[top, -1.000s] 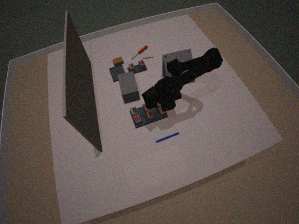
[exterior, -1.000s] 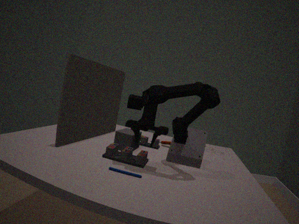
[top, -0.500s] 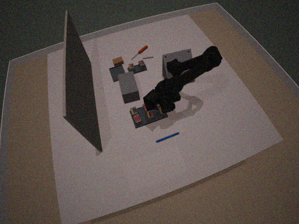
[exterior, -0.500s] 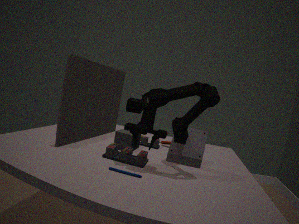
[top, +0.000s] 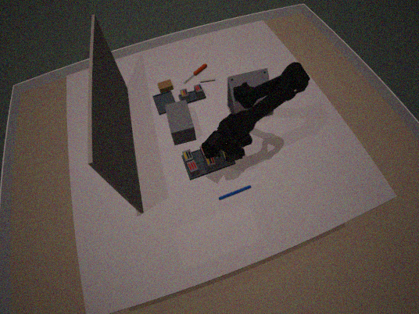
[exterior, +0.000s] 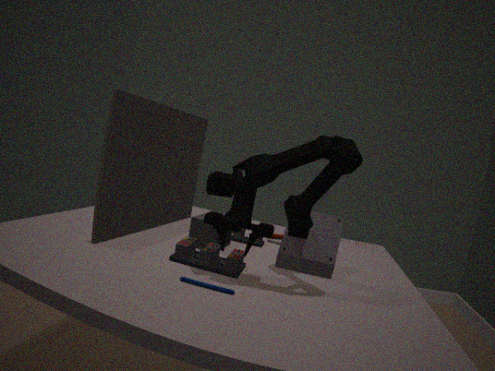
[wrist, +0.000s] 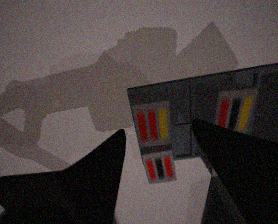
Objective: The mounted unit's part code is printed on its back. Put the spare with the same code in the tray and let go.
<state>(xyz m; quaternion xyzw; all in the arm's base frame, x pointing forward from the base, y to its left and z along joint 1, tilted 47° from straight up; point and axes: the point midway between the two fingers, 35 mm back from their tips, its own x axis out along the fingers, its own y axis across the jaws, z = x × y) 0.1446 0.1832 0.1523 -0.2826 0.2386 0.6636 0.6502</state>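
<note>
Now: gripper tip 500 mm to the left of the tan block, 170 mm short of it and 40 mm above it. From my gripper tip the other things lie so: tall grey panel 390 mm ahead, 220 mm to the right, 170 mm above; grey mounted unit 210 mm to the right, 150 mm ahead, 10 mm below.
</note>
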